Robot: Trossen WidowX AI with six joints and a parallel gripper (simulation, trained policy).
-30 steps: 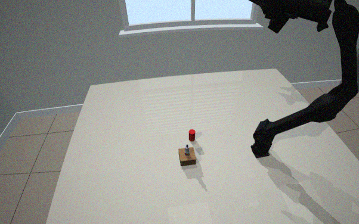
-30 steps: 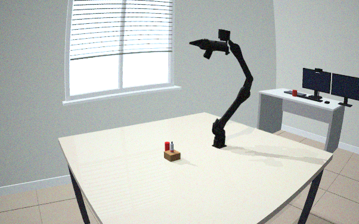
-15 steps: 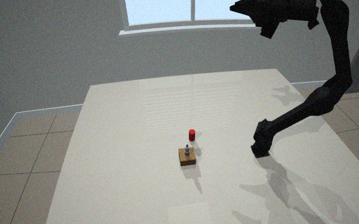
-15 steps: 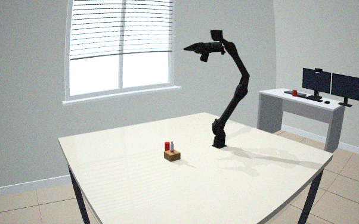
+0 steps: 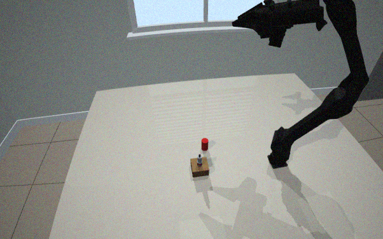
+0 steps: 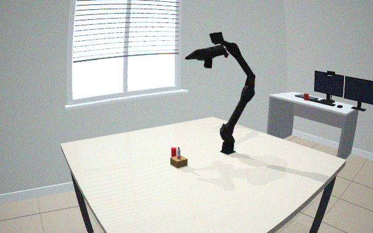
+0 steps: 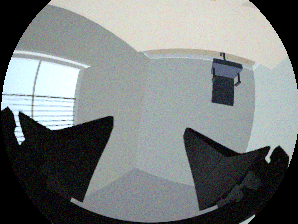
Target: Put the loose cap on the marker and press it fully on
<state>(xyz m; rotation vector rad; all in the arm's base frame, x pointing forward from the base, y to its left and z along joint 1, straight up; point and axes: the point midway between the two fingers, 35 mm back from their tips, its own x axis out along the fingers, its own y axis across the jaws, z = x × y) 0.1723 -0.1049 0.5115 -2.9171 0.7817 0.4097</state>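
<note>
Right now my gripper tip is 8 cm short of the red cap, 1 cm to the right of it and 48 cm above it. Also, from my gripper tip: holder block: 11 cm ahead, 11 cm to the left, 48 cm below.
</note>
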